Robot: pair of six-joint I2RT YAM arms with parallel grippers.
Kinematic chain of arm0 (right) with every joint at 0, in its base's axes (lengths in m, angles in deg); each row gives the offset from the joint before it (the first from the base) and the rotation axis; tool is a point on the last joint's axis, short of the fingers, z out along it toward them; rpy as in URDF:
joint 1: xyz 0 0 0.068 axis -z
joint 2: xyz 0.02 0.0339 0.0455 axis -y
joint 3: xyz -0.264 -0.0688 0 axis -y
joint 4: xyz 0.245 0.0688 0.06 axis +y
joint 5: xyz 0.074 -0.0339 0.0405 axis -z
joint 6: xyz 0.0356 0 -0.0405 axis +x
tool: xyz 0 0 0 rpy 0 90 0
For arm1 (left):
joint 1: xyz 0 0 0.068 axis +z
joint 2: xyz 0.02 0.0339 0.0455 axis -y
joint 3: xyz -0.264 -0.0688 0 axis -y
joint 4: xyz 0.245 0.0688 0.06 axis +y
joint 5: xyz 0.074 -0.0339 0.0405 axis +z
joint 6: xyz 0.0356 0 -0.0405 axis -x
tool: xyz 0 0 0 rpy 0 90 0
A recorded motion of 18 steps. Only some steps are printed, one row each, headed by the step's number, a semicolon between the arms.
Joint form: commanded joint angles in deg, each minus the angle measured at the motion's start. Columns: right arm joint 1, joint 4, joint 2, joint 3, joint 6, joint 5; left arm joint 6, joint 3, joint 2, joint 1, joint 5, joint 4.
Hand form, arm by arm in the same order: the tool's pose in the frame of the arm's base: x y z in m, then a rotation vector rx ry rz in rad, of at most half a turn. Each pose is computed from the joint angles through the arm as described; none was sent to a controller.
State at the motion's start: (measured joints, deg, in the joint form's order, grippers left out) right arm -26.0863 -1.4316 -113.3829 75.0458 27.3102 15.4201; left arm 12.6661 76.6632 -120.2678 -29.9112 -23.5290 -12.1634
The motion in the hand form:
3: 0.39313 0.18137 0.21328 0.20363 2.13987 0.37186; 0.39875 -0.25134 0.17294 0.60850 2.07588 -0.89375
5: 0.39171 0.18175 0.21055 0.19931 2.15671 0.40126; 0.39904 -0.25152 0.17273 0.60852 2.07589 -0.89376
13: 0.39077 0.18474 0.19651 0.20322 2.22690 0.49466; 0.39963 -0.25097 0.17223 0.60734 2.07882 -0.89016
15: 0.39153 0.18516 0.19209 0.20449 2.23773 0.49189; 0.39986 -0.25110 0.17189 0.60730 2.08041 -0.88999
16: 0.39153 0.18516 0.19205 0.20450 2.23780 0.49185; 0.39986 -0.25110 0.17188 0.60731 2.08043 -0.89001
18: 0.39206 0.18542 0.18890 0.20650 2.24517 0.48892; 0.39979 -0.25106 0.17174 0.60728 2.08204 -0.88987
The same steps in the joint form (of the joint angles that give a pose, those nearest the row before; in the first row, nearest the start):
3: 0.42 -1.03 4.40 -1.04 3.18 -4.43; -0.36 2.97 -0.32 -0.50 -1.26 0.82
5: 0.42 -0.94 4.40 -1.48 3.80 -6.01; -0.36 3.05 -0.41 -0.50 -1.26 0.82
13: 0.42 -0.15 2.99 -1.92 6.53 -11.02; -0.45 3.14 -0.49 -0.41 -1.17 1.00
15: 0.42 -0.15 2.38 -1.92 6.62 -11.11; -0.45 3.23 -0.58 -0.41 -1.17 1.09
16: 0.42 -0.15 2.38 -1.92 6.62 -11.11; -0.45 3.23 -0.58 -0.41 -1.17 1.09
18: 0.42 -0.15 1.94 -1.92 6.70 -11.11; -0.45 3.23 -0.58 -0.41 -1.17 1.18

